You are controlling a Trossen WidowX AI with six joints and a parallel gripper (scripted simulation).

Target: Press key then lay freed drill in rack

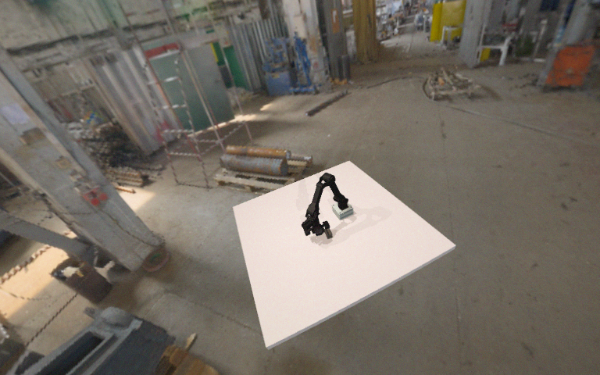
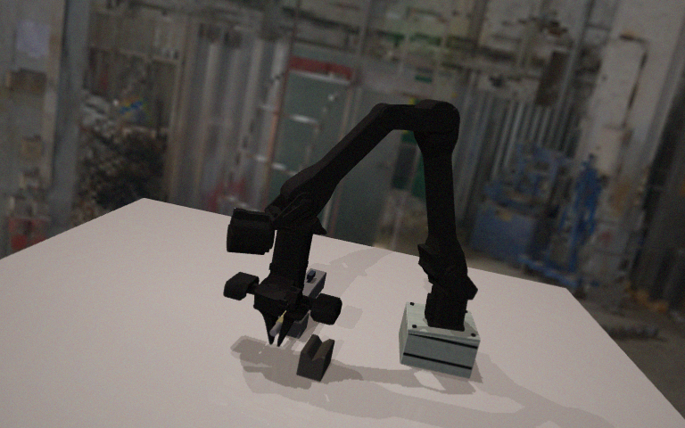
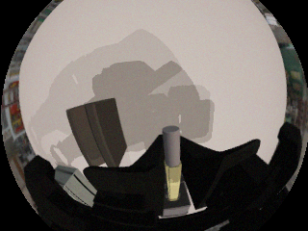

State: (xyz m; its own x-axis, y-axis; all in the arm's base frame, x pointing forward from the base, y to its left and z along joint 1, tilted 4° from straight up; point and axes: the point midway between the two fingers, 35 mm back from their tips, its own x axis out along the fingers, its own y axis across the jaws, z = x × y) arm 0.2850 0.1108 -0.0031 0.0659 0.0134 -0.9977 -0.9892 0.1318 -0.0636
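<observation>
Now: the drill 40 mm to the right of my gripper tip and 40 mm above it. Also, from my gripper tip: rack 70 mm behind, 30 mm to the left, 10 mm above.
</observation>
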